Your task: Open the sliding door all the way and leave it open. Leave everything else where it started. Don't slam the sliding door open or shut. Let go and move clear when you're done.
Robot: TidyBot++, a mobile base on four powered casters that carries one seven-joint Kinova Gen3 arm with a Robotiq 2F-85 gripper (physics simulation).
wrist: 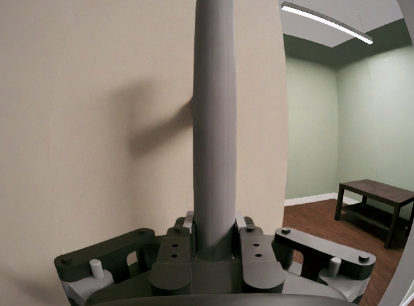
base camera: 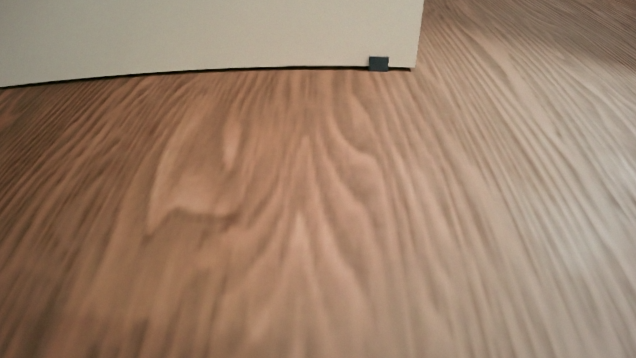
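Places are measured from the arm's base along level axes (x ahead, y left, z up), in metres.
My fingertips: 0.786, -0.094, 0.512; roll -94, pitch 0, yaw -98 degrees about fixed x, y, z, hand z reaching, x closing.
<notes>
Behind a point stands the place of what it marks, as x, y, z.
The sliding door (base camera: 210, 32) {0.808, 0.245, -0.306} (wrist: 100, 190) is a flat beige panel. Its right edge shows in both views, with an opening to the right of it. A grey vertical bar handle (wrist: 215, 125) stands off the door's face near that edge and casts a shadow on the panel. My gripper (wrist: 213, 222) is shut on the handle, with one finger on each side of the bar. The handle's lower part is hidden by the gripper. The gripper does not show in the base camera view.
A small dark block (base camera: 378, 63) {0.813, -0.091, -0.377} sits at the door's bottom edge, near its right corner, on the wooden floor (base camera: 310, 200) {0.442, 0.025, -0.396}. Through the opening, a dark low table (wrist: 375, 190) stands by green walls (wrist: 310, 125). A pale frame edge (wrist: 400, 270) runs along the far right of the wrist view.
</notes>
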